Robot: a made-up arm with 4 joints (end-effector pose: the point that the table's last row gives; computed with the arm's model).
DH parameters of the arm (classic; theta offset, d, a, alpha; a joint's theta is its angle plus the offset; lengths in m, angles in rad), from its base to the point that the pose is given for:
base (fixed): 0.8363 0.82 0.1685 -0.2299
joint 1: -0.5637 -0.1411 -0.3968 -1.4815
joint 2: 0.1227 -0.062 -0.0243 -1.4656
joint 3: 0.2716 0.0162 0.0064 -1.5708
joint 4: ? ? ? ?
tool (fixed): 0.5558 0.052 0 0
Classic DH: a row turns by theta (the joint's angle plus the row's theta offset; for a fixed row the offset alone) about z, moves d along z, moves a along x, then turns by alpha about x.
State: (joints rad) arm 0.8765 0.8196 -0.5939 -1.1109
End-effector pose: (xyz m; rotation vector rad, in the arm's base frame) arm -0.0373 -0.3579 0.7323 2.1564 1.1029 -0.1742
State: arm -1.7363 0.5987 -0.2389 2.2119
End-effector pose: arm 0.0600 0.4502 0.6433 -0.8473 -0.6234 2.0026
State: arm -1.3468 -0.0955 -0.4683 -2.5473
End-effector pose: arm -0.1273 0.5001 0.5906 2.3443 -1.3156 -1.2296
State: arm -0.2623 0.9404 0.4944 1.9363
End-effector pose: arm -0.2030 0.0154 0.6179 0.5303 -0.3207 2.7418
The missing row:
joint 4: 1.4142 -0.0582 -0.0556 1.0185
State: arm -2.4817 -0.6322 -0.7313 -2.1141
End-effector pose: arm 0.3869 0.5056 0.5968 1.1468 -2.5543 -0.3709
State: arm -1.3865 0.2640 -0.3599 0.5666
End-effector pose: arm -0.0251 0.4183 0.5441 0.5423 -1.7935 1.8782
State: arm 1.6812 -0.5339 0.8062 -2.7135
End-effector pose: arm 0.2927 -0.2818 0.7906 1.8273 0.8645 -0.8118
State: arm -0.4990 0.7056 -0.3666 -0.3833
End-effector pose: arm -0.3045 0.1774 0.5439 2.4463 -1.1807 0.6397
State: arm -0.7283 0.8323 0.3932 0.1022
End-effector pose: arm -0.2600 0.2307 0.5176 1.3458 -1.5011 0.7440
